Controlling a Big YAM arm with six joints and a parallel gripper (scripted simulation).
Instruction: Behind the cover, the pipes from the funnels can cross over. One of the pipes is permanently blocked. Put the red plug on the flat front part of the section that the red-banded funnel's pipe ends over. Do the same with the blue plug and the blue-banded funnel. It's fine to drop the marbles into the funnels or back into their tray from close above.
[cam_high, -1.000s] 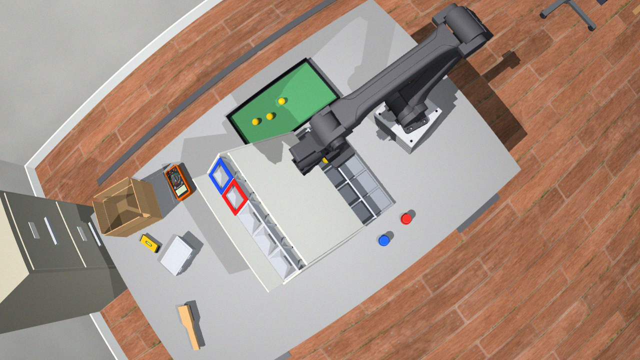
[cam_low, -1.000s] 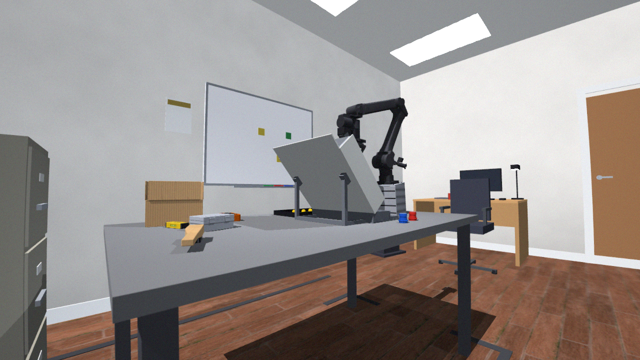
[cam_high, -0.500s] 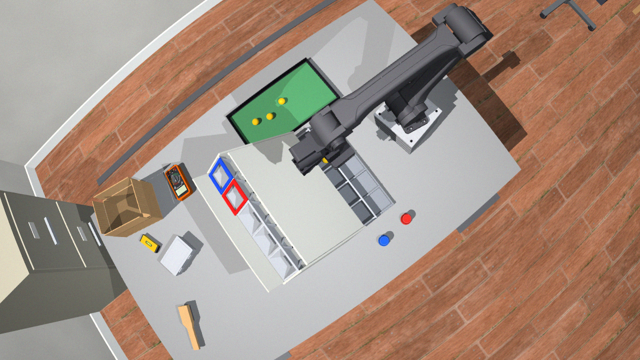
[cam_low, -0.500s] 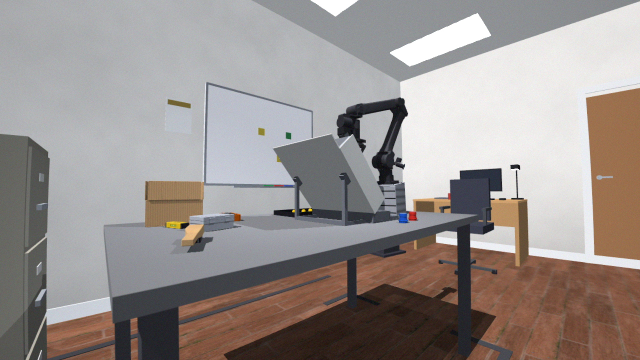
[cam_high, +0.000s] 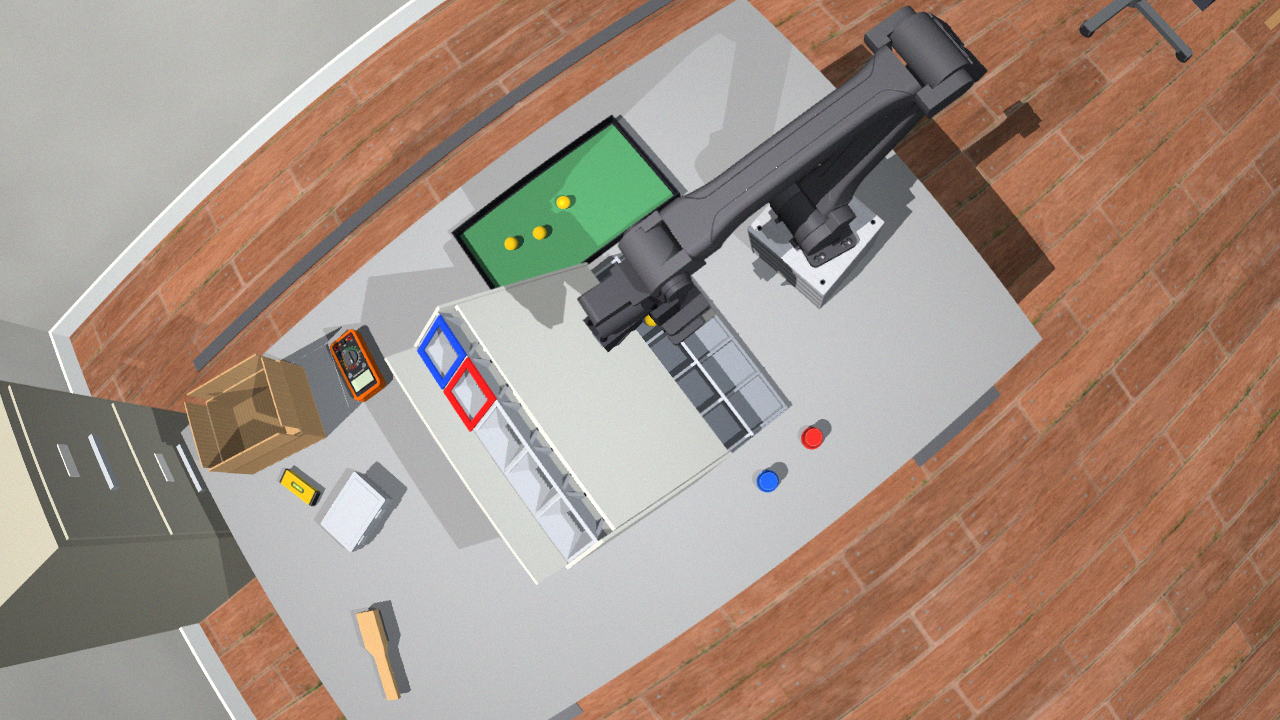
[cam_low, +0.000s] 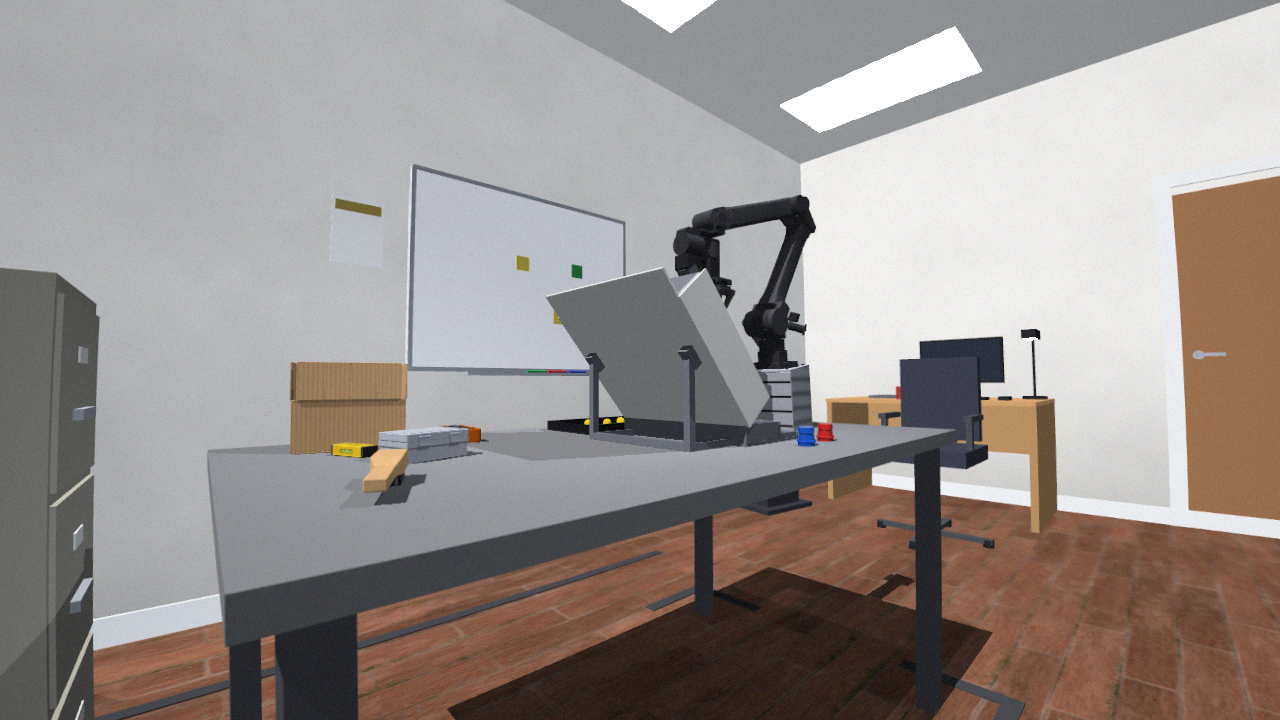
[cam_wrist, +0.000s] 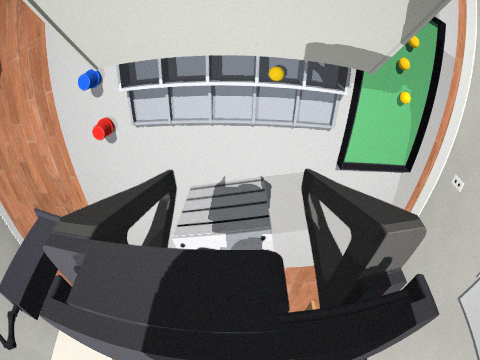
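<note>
Now: hand 310 mm to the left of the green tray, 290 mm above it and 80 mm short of it. Also, from my hand: multimeter (560 mm ahead, 280 mm below, 250 mm to the right); then sloped cover (140 mm ahead, 90 mm below, 30 mm to the left); then grey case (670 mm ahead, 270 mm below).
</note>
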